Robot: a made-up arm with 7 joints. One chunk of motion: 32 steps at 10 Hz.
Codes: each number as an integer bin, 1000 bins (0 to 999) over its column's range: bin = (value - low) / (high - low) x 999, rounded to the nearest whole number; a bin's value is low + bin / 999 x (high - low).
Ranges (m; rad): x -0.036..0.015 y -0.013..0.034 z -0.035..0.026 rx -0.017..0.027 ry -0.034..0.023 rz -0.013..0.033
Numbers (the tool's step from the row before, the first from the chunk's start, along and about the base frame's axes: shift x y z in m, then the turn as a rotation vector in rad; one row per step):
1: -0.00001 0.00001 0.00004 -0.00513 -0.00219 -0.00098
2: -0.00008 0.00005 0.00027 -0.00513 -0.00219 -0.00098
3: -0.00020 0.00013 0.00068 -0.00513 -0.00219 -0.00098
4: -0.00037 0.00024 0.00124 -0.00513 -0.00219 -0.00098
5: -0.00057 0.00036 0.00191 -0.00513 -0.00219 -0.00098
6: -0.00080 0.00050 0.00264 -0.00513 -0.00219 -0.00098
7: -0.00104 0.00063 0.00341 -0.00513 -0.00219 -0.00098
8: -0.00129 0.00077 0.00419 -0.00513 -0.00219 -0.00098
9: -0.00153 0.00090 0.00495 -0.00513 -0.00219 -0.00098
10: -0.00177 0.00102 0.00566 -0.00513 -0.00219 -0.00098
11: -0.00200 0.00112 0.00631 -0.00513 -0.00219 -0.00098
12: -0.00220 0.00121 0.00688 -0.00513 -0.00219 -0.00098
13: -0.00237 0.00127 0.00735 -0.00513 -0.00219 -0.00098
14: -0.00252 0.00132 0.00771 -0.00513 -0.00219 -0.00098
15: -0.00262 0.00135 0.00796 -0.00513 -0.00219 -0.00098
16: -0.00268 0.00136 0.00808 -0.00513 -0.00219 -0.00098
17: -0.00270 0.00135 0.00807 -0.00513 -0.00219 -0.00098
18: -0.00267 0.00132 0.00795 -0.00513 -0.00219 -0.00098
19: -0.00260 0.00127 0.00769 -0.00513 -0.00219 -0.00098
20: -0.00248 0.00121 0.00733 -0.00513 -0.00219 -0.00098
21: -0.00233 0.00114 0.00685 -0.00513 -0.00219 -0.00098
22: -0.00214 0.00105 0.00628 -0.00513 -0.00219 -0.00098
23: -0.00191 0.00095 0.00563 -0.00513 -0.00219 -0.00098
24: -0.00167 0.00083 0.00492 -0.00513 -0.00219 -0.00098
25: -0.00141 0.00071 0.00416 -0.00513 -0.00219 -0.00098
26: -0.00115 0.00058 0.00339 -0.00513 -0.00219 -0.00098
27: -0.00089 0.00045 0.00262 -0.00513 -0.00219 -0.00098
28: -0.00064 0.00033 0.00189 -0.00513 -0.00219 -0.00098
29: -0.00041 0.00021 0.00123 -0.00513 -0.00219 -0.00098
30: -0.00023 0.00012 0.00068 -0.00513 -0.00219 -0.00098
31: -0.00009 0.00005 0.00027 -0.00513 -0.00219 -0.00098
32: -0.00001 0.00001 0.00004 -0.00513 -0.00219 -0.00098
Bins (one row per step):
1: 705 277 574 270 558 261
2: 704 277 578 270 558 261
3: 701 279 584 270 558 261
4: 698 281 594 270 558 261
5: 694 284 604 270 558 261
6: 690 287 616 270 558 261
7: 685 290 629 270 558 261
8: 680 293 642 270 558 261
9: 675 295 654 270 558 261
10: 671 298 666 270 558 261
11: 666 300 677 270 558 261
12: 662 302 686 270 558 261
13: 659 303 694 270 558 261
14: 656 304 699 270 558 261
15: 654 305 704 270 558 261
16: 653 305 706 270 558 261
17: 652 305 705 270 558 261
18: 653 304 703 270 558 261
19: 654 303 699 270 558 261
20: 657 302 693 270 558 261
21: 660 301 685 270 558 261
22: 663 299 676 270 558 261
23: 668 297 665 270 558 261
24: 672 294 654 270 558 261
25: 678 291 641 270 558 261
26: 683 289 629 270 558 261
27: 688 286 616 270 558 261
28: 693 283 604 270 558 261
29: 697 281 593 270 558 261
30: 701 279 584 270 558 261
31: 703 277 578 270 558 261
32: 705 277 574 270 558 261

